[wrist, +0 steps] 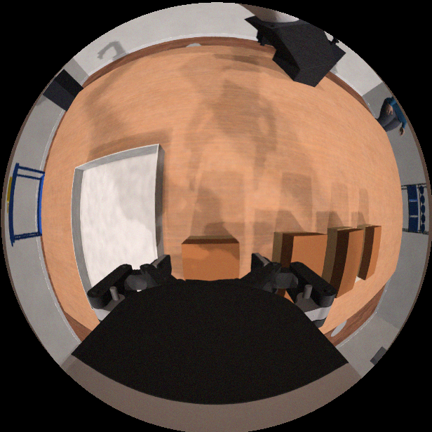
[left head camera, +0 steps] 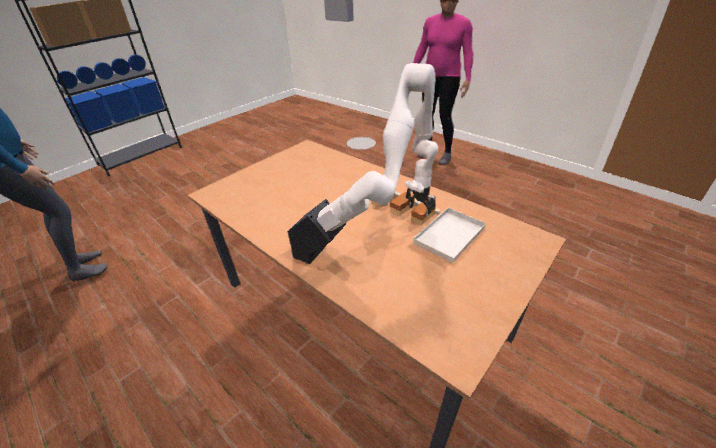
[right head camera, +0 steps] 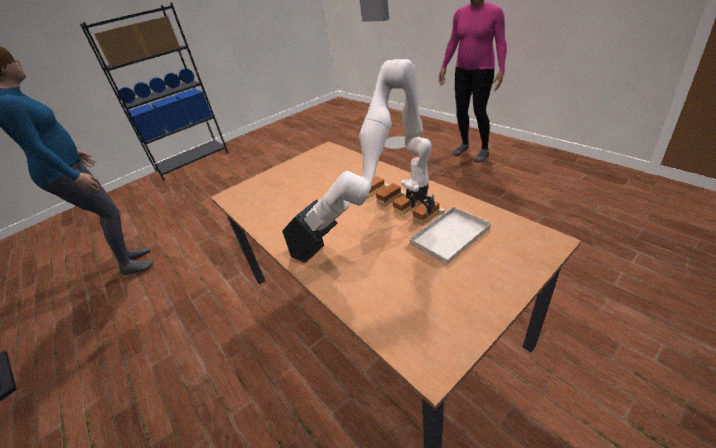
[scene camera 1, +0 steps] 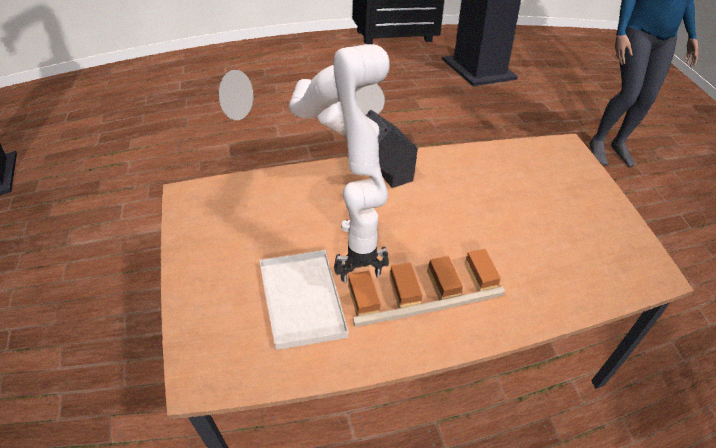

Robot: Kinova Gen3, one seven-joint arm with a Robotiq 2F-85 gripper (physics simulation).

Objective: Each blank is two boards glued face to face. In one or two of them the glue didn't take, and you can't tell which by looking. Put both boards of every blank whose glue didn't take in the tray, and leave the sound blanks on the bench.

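Pixels of known places: gripper, fingertip midpoint: (left head camera: 419,210) (right head camera: 420,210) (scene camera 1: 360,277); arm's base, origin of the base link: (left head camera: 328,219) (right head camera: 317,219).
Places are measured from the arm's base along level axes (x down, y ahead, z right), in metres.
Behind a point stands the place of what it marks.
The blanks stand in a row, orange-brown board on top, pale board below. The blank nearest the tray (left head camera: 420,212) {x 0.153, y 0.412, z 0.216 m} (right head camera: 424,212) {x 0.153, y 0.417, z 0.230 m} (scene camera 1: 364,291) {x 0.153, y 0.468, z 0.217 m} (wrist: 210,260) is flat on the bench. Beyond it are the second blank (scene camera 1: 406,283) {x 0.153, y 0.488, z 0.097 m} (wrist: 307,247), the third blank (right head camera: 388,193) {x 0.153, y 0.472, z -0.008 m} (scene camera 1: 445,275) {x 0.153, y 0.507, z -0.020 m} (wrist: 345,260) and the farthest blank (scene camera 1: 483,268) {x 0.153, y 0.531, z -0.140 m} (wrist: 370,252). My gripper (left head camera: 421,204) {x 0.152, y 0.421, z 0.206 m} (right head camera: 421,204) {x 0.152, y 0.421, z 0.206 m} (scene camera 1: 361,275) {x 0.152, y 0.421, z 0.206 m} (wrist: 210,263) is wide open at the nearest blank, fingers on either side with gaps in the wrist view. The tray (left head camera: 448,235) {x 0.211, y 0.386, z 0.369 m} (right head camera: 448,235) {x 0.211, y 0.388, z 0.366 m} (scene camera 1: 300,298) {x 0.211, y 0.384, z 0.375 m} (wrist: 117,215) is empty. The glue joints cannot be judged.
A pale strip (scene camera 1: 427,306) {x 0.193, y 0.559, z 0.062 m} runs along the ends of the blanks. The tray's wall stands close beside the nearest blank. The arm's black base (left head camera: 311,235) {x 0.044, y -0.068, z -0.036 m} (right head camera: 303,235) {x 0.041, y -0.067, z -0.023 m} (scene camera 1: 398,158) {x 0.084, y 0.059, z -0.090 m} (wrist: 307,55) is at the opposite table edge. Two people stand beyond the table.
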